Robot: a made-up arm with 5 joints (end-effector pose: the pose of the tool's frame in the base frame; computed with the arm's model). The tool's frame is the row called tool. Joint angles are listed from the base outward.
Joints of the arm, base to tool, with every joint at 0 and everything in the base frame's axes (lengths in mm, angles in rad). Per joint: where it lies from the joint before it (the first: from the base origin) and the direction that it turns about. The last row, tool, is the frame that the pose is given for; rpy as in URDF.
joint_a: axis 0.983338 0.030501 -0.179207 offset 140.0 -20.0 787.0
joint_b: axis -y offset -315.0 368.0 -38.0
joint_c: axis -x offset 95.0 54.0 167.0
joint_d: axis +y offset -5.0 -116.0 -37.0
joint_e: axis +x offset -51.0 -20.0 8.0
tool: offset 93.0 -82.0 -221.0 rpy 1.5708 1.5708 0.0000
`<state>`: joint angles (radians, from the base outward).
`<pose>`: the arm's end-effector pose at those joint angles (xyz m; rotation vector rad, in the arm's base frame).
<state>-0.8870 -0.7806 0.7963 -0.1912 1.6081</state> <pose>-0.0867 0.1307 0.4044 1.0299 1.4398 -1.8394</pose>
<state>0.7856 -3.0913 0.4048 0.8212 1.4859</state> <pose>-0.1600 0.3750 1.0793 1.5544 -0.4514 1.5656</pose>
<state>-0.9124 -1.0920 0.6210 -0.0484 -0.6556</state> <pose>0.0975 -0.0280 0.7103 -1.2392 0.2304 -1.8171</pose>
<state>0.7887 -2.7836 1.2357 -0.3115 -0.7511</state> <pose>-0.1193 0.5197 0.5747 -0.8923 1.7347 0.5787</pose>
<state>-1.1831 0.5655 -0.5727 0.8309 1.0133</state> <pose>-0.2601 0.0885 0.3154 0.9875 1.8501 -1.3867</pose>
